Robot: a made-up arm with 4 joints. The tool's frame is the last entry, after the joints. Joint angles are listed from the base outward. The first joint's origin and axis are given. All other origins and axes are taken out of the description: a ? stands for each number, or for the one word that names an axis. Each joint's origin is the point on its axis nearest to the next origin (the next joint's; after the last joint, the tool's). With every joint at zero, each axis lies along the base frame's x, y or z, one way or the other. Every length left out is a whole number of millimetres.
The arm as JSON. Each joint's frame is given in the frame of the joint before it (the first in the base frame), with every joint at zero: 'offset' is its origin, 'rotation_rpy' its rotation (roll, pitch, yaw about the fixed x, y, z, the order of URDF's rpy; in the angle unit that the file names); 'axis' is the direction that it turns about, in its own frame. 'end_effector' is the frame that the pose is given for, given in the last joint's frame.
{
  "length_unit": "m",
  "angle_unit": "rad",
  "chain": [
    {
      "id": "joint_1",
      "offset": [
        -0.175,
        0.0,
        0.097
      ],
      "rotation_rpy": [
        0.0,
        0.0,
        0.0
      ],
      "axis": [
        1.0,
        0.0,
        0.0
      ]
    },
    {
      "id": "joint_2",
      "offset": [
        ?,
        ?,
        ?
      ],
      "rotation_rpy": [
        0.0,
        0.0,
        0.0
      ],
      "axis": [
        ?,
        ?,
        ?
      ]
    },
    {
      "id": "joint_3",
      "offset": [
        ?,
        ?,
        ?
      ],
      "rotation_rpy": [
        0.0,
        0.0,
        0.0
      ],
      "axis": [
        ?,
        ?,
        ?
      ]
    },
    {
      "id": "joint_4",
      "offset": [
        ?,
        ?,
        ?
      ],
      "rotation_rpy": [
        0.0,
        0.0,
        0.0
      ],
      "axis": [
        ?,
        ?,
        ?
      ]
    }
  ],
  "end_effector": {
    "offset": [
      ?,
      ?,
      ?
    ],
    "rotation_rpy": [
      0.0,
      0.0,
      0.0
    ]
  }
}
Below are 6 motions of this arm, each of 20 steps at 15 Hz.
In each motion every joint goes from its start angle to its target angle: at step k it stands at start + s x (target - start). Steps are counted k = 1, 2, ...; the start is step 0. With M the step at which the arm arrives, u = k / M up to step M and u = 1 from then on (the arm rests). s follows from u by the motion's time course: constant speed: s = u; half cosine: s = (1 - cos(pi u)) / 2; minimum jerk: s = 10 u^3 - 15 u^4 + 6 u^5.
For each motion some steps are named. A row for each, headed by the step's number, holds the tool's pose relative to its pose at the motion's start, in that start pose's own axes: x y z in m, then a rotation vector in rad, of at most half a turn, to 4 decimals.
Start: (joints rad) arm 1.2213 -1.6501 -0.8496 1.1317
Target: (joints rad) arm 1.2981 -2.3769 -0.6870 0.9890
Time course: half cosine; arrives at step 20
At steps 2, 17, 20:
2: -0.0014 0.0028 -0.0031 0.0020 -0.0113 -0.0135
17: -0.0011 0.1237 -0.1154 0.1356 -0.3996 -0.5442
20: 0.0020 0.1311 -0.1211 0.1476 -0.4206 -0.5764

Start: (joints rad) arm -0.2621 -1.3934 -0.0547 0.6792
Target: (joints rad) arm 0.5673 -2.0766 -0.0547 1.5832
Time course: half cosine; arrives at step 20
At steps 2, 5, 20:
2: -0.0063 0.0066 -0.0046 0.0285 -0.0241 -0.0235
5: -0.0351 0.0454 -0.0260 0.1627 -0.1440 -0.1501
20: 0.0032 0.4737 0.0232 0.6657 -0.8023 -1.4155

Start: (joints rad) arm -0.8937 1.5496 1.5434 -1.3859
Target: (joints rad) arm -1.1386 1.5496 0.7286 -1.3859
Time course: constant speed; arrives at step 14
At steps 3, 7, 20:
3: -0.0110 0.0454 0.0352 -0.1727 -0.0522 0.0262
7: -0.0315 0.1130 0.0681 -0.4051 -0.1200 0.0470
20: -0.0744 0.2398 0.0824 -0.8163 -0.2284 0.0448

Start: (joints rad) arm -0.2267 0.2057 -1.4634 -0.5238
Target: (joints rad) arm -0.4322 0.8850 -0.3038 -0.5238
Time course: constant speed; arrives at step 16
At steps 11, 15, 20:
11: -0.1868 -0.0456 -0.0810 0.1241 0.5461 -0.8198
15: -0.2570 -0.0219 -0.0534 0.0546 0.6918 -1.1482
20: -0.2715 -0.0126 -0.0426 0.0272 0.7216 -1.2310

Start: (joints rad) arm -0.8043 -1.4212 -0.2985 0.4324
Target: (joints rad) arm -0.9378 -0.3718 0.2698 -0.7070
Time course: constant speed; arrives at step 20
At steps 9, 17, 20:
9: 0.0730 -0.0228 0.0995 -0.5699 0.5886 -0.1559
17: 0.1380 -0.0231 0.1692 -1.0299 0.9221 -0.5138
20: 0.1596 -0.0186 0.1978 -1.1745 0.9852 -0.6925

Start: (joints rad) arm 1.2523 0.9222 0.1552 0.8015
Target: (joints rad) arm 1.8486 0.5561 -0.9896 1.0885
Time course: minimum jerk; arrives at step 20
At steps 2, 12, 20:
2: 0.0000 -0.0001 -0.0023 0.0127 -0.0012 0.0009
12: 0.0111 0.0886 -0.1710 1.0006 -0.3364 -0.0448
20: 0.0497 0.1761 -0.2051 1.4131 -0.6482 -0.1369

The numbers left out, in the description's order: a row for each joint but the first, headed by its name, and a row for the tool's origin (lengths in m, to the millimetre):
joint_2: xyz 0.0 0.117 0.071, axis -1.0 0.0 0.0
joint_3: xyz 0.0 0.02 -0.226, axis 0.0 0.0 -1.0
joint_4: xyz 0.087 -0.197 0.0, axis 0.0 -1.0 0.0
tool: xyz -0.03 0.0 0.166

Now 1 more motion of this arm.
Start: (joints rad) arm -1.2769 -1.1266 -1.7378 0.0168
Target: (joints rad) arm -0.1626 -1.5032 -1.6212 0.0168
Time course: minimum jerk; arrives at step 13
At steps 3, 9, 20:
3: 0.0116 -0.0027 0.0244 -0.0204 -0.1240 -0.0095
9: -0.0023 -0.0065 0.2443 -0.1475 -1.2241 -0.0814
20: -0.0319 -0.0027 0.2848 -0.1634 -1.4828 -0.0914

